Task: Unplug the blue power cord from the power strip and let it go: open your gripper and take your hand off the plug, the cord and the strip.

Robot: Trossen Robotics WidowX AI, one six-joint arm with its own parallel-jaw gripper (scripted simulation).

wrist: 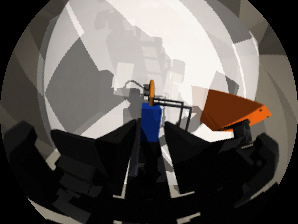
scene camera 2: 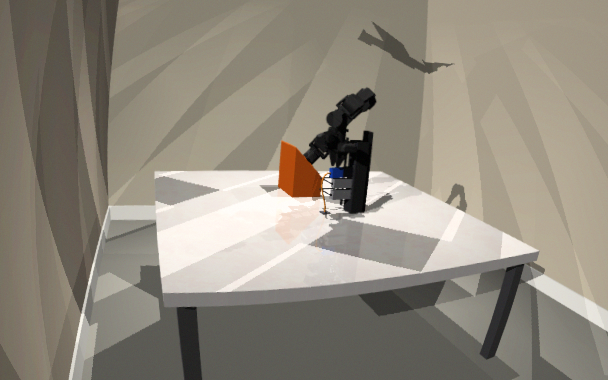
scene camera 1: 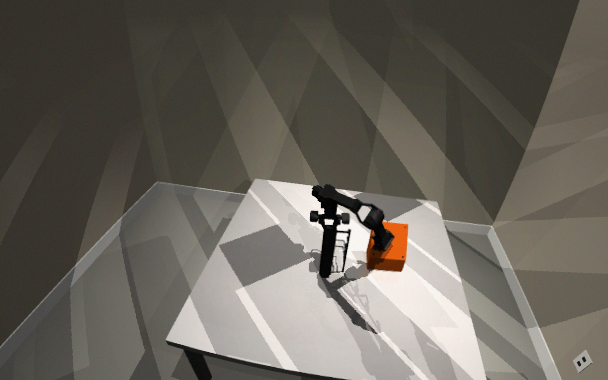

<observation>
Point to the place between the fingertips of my gripper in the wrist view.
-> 150, 123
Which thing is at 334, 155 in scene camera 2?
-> My gripper.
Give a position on a blue plug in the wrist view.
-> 150, 116
</observation>
